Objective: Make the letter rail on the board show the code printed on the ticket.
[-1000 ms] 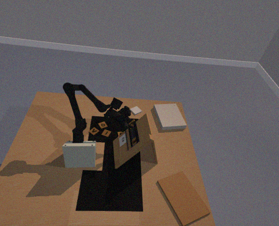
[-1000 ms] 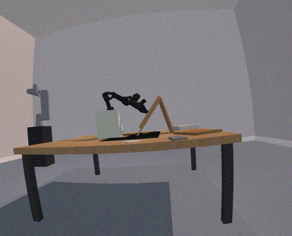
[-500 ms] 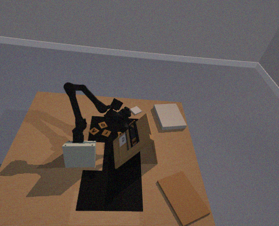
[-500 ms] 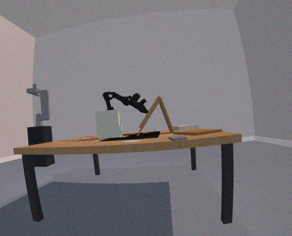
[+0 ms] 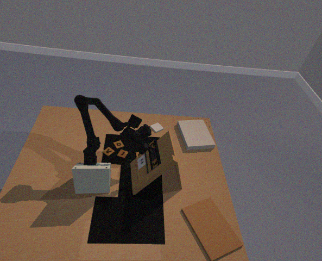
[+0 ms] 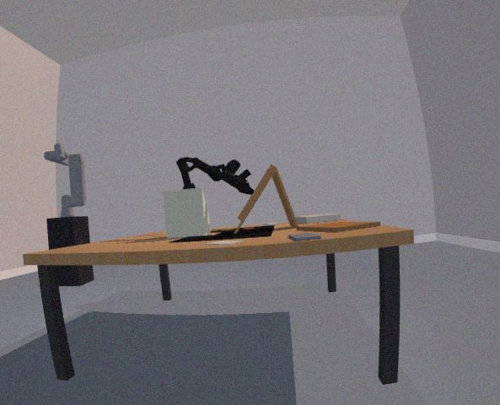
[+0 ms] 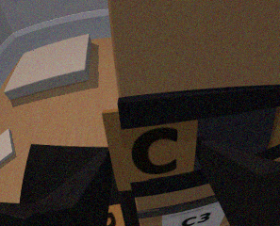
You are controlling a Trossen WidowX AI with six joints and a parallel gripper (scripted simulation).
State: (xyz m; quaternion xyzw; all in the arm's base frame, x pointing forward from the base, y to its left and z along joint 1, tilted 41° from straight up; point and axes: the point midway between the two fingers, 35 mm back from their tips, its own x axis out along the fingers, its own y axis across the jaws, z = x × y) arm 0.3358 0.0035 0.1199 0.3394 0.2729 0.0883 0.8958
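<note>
Right now the white ticket is 9 cm below my gripper tip, 6 cm behind it and 4 cm to the right of it. From my gripper tip the other things lie so: letter tile 18 cm below, 8 cm to the left, 5 cm behind; black mat 18 cm below, 17 cm behind, 11 cm to the right; small white pad 35 cm to the left, 18 cm below, 10 cm ahead.
</note>
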